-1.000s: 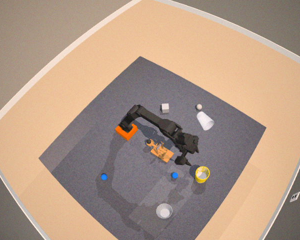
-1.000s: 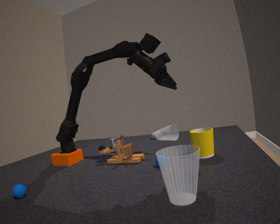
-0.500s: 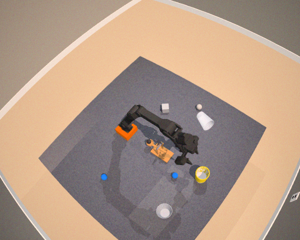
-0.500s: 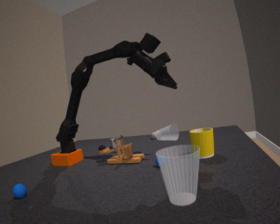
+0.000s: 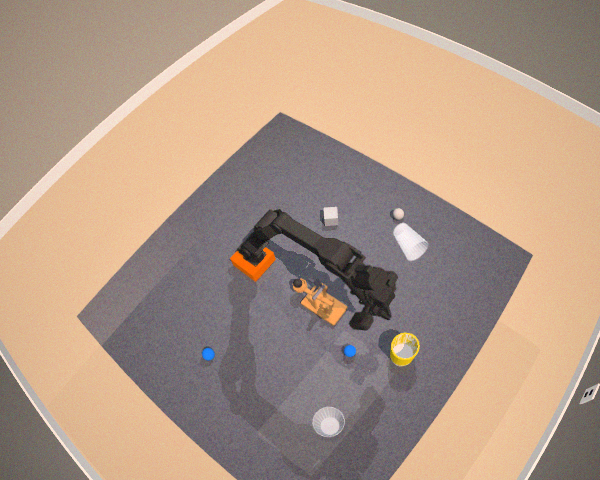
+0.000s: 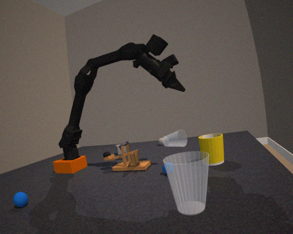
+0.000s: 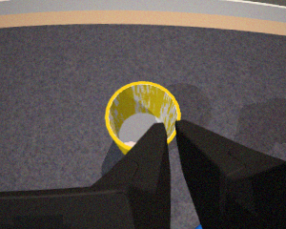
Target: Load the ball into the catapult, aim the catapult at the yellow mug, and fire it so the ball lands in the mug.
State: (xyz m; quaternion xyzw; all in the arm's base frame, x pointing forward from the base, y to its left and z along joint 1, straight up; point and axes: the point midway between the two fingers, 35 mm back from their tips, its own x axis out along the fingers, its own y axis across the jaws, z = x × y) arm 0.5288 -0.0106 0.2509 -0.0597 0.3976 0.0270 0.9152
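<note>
Right now the black ball is 360 mm behind my gripper tip, 210 mm below it and 10 mm to the left of it. The rest, counted from my gripper tip: white ball (460 mm to the left, 250 mm below, 230 mm behind); then yellow mug (250 mm below, 70 mm ahead, 10 mm to the left); then wooden catapult (290 mm behind, 220 mm below, 30 mm to the left).
</note>
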